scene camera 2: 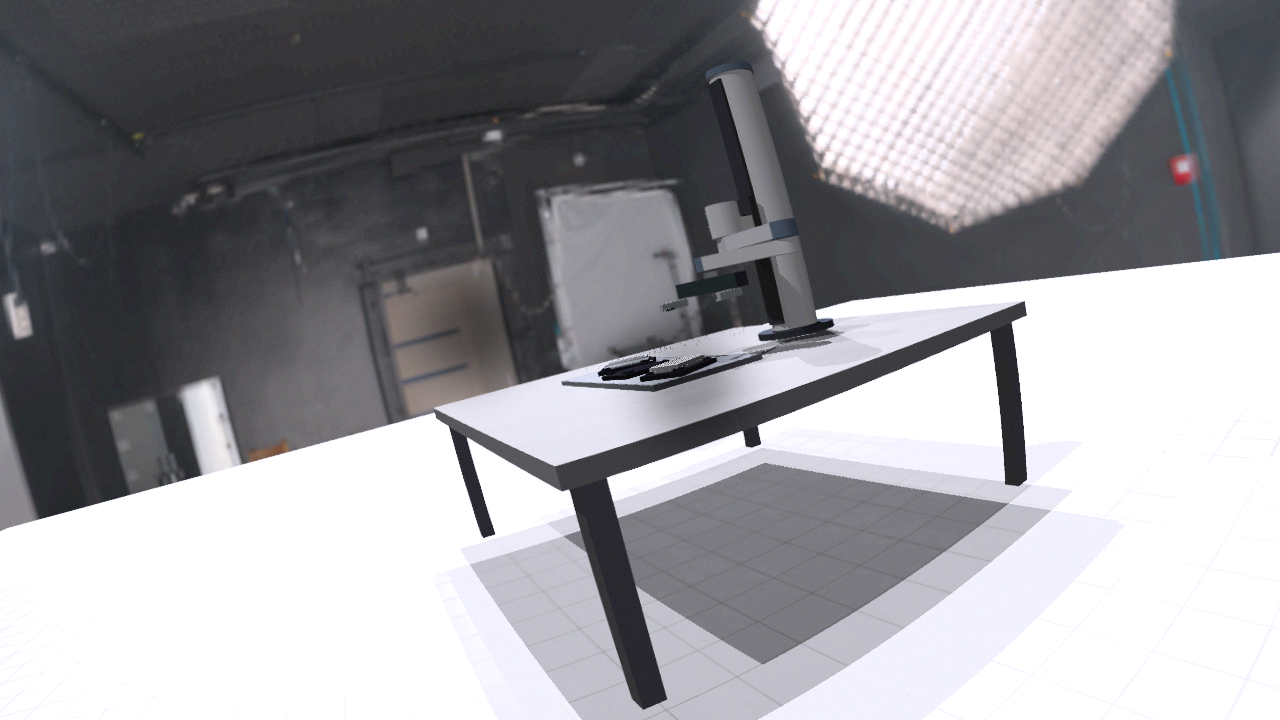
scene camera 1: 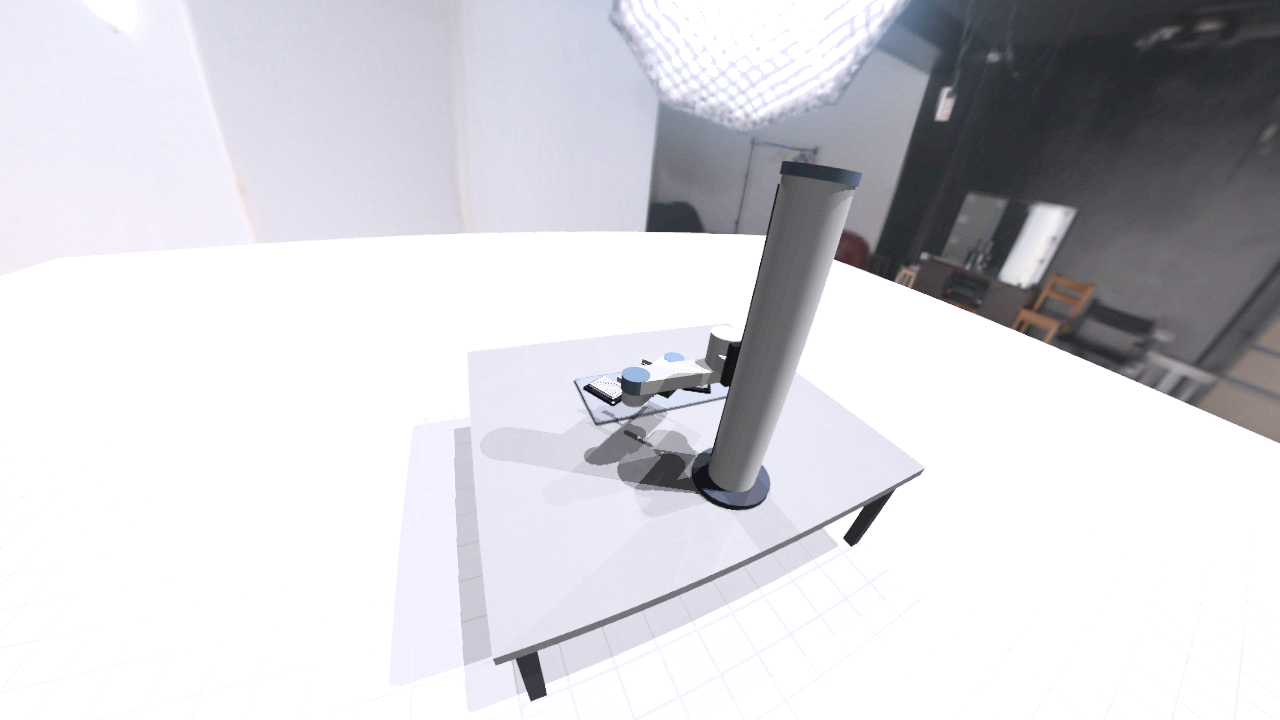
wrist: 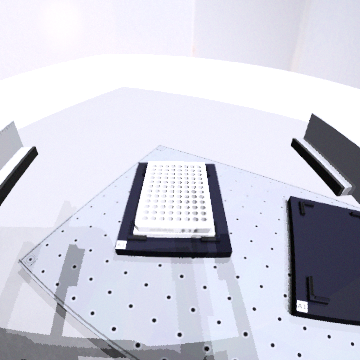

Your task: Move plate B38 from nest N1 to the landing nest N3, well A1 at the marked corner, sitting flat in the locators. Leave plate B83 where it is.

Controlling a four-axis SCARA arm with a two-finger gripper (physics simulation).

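A white well plate (wrist: pixel 176 197) (scene camera 1: pixel 605 385) sits in a dark nest (wrist: pixel 170 247) whose white corner tag is at the near left in the wrist view. An unoccupied dark nest (wrist: pixel 327 250) with corner locators and a tag is to its right, partly cut off. In scene camera 2, a white plate (scene camera 2: pixel 677 363) sits nearer the camera and another lies beyond it. The B38, B83 and nest numbers are unreadable, so I cannot tell which plate is which. My gripper (wrist: pixel 166 127) (scene camera 2: pixel 702 300) is open and empty, above the board; the arm mostly hides it in scene camera 1.
The nests stand on a perforated board (wrist: pixel 170 312) (scene camera 2: pixel 617 385) on the grey table (scene camera 1: pixel 572 528) (scene camera 2: pixel 537 429). The arm's tall column (scene camera 1: pixel 778 331) (scene camera 2: pixel 771 179) rises from the table beside the board. The arm covers part of the board in scene camera 1.
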